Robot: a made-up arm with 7 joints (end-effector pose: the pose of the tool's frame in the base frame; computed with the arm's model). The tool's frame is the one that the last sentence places.
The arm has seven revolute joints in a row. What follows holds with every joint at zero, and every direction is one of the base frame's.
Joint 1 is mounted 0.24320 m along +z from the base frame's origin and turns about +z.
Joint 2 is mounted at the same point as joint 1 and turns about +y.
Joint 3 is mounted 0.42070 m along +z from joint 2 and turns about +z.
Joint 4 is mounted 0.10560 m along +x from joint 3 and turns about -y.
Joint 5 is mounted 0.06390 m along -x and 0.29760 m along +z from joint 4 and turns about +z.
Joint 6 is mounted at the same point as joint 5 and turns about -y.
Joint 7 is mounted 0.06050 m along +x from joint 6 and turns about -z.
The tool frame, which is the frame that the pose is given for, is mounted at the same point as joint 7; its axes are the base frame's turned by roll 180.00, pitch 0.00 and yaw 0.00 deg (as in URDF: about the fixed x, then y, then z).
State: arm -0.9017 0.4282 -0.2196 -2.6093 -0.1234 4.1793 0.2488
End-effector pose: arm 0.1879 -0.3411 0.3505 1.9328 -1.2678 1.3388
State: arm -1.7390 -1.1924 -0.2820 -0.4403 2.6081 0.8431 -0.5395
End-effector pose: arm 0.0850 0.6533 0.6791 1.9111 1.7088 0.4982
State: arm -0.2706 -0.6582 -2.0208 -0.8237 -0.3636 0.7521 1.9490
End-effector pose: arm -0.5964 -0.1441 0.6725 1.6427 2.1829 0.5101
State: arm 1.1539 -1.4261 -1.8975 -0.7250 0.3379 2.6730 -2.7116
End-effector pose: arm -0.1036 -0.7696 0.2585 1.7321 0.2300 0.9053
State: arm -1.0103 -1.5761 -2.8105 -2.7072 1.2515 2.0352 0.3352
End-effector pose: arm -0.1367 0.0683 -0.0678 1.2513 -0.0305 -0.6895
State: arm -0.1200 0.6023 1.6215 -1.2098 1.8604 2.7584 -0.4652
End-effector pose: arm 0.4000 0.3451 0.7007 -0.9429 0.1660 0.2982
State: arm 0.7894 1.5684 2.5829 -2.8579 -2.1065 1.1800 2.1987
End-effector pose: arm -0.0445 0.1877 0.4680 -1.5004 -0.8207 -0.3539
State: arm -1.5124 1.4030 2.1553 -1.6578 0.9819 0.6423 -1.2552
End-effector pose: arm 0.3673 -0.3554 0.5880 0.3090 -1.6585 -0.5766
